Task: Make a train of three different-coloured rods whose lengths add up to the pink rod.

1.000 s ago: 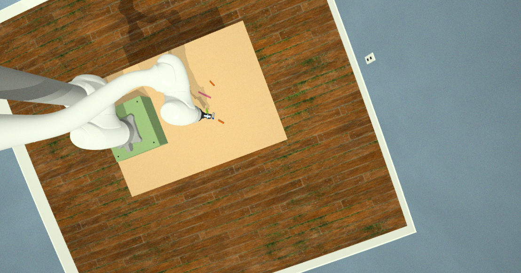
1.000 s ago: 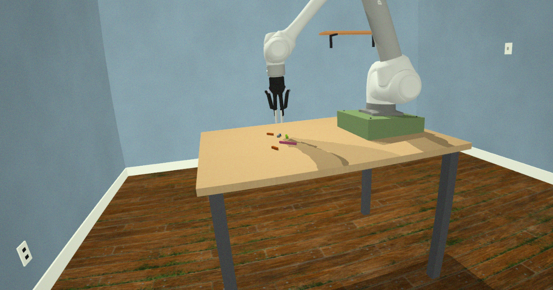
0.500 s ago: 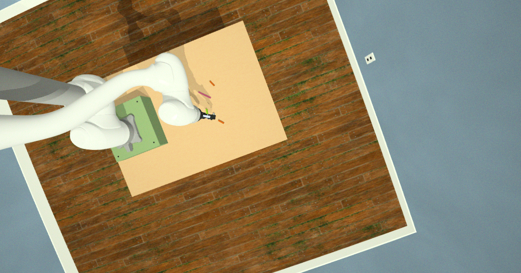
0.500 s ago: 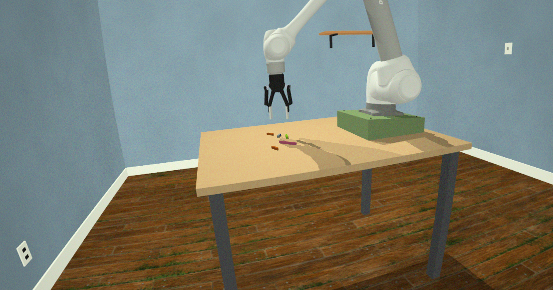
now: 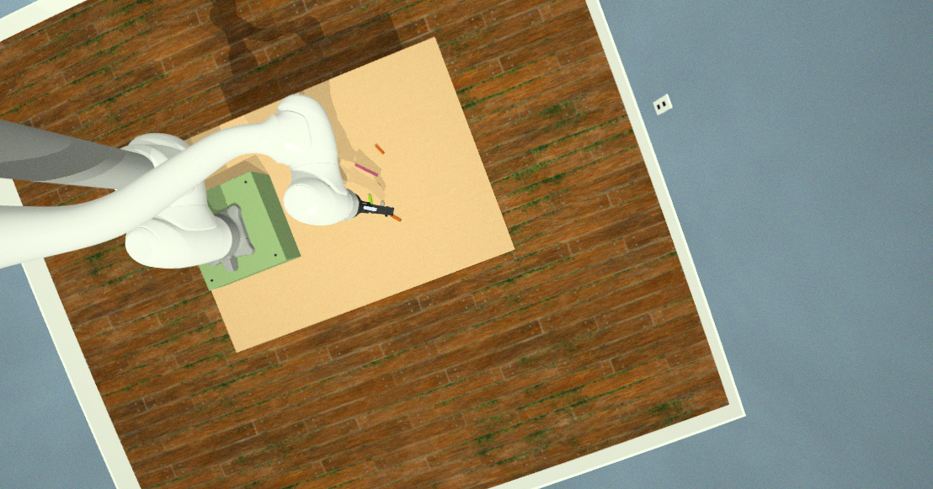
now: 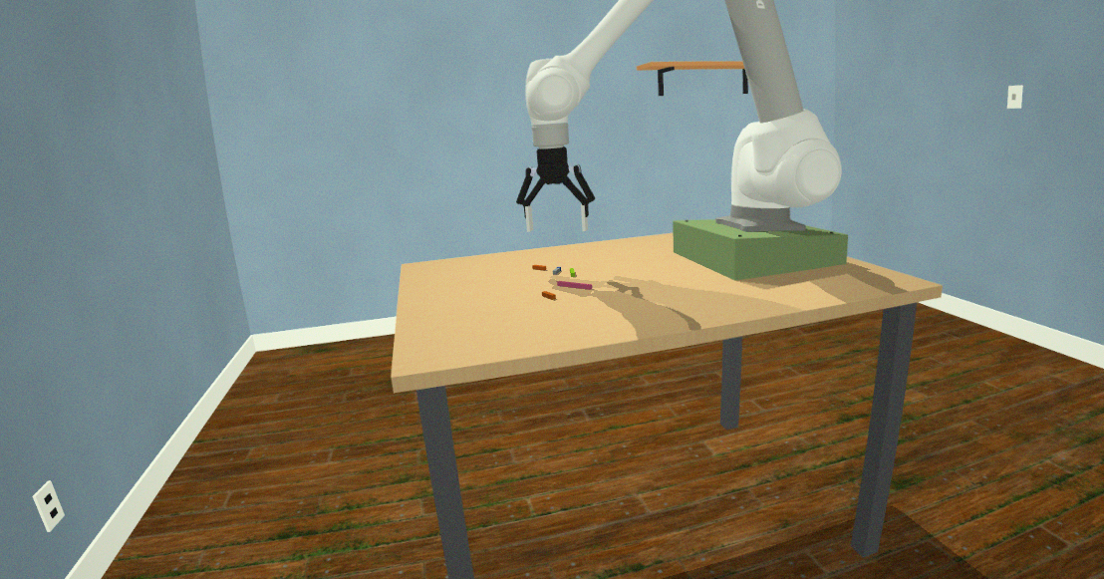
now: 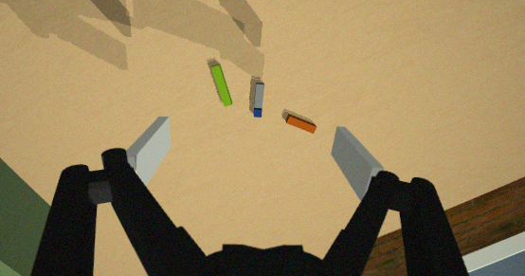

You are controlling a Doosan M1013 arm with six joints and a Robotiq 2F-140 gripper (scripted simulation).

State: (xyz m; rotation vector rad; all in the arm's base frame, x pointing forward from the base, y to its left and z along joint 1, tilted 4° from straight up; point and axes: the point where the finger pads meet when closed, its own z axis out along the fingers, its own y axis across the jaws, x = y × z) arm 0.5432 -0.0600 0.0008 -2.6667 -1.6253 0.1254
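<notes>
Right now the lime rod is 12 cm below my hand, 3 cm to the left of it and 3 cm behind it. From my hand the other things lie so: blue rod (12 cm below, 2 cm to the right); grey rod (12 cm below, 1 cm ahead); pink rod (15 cm to the left, 12 cm below, 1 cm behind).
</notes>
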